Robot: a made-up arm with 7 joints. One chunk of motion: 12 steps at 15 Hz.
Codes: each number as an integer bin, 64 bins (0 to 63) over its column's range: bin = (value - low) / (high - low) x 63, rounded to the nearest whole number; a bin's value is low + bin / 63 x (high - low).
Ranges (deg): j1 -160..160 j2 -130..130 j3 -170.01..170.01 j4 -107..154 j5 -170.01..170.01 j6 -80.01..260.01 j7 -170.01..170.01
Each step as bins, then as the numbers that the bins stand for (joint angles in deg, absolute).
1 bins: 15 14 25 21 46 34 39
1 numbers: -83.81 -72.22 -35.08 -20.00 78.26 103.49 40.48
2 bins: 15 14 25 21 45 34 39
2 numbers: -83.81 -72.22 -35.08 -20.00 72.86 103.49 40.48
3 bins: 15 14 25 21 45 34 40
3 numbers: -83.81 -72.22 -35.08 -20.00 72.86 103.49 45.88
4 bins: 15 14 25 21 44 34 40
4 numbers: -83.81 -72.22 -35.08 -20.00 67.46 103.49 45.88
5 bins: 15 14 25 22 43 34 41
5 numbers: -83.81 -72.22 -35.08 -15.86 62.07 103.49 51.27
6 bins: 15 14 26 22 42 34 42
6 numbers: -83.81 -72.22 -29.68 -15.86 56.67 103.49 56.67
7 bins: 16 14 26 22 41 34 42
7 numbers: -78.73 -72.22 -29.68 -15.86 51.27 103.49 56.67
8 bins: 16 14 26 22 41 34 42
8 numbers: -78.73 -72.22 -29.68 -15.86 51.27 103.49 56.67
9 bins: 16 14 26 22 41 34 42
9 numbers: -78.73 -72.22 -29.68 -15.86 51.27 103.49 56.67
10 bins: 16 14 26 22 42 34 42
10 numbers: -78.73 -72.22 -29.68 -15.86 56.67 103.49 56.67
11 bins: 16 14 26 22 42 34 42
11 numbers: -78.73 -72.22 -29.68 -15.86 56.67 103.49 56.67
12 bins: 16 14 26 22 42 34 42
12 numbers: -78.73 -72.22 -29.68 -15.86 56.67 103.49 56.67
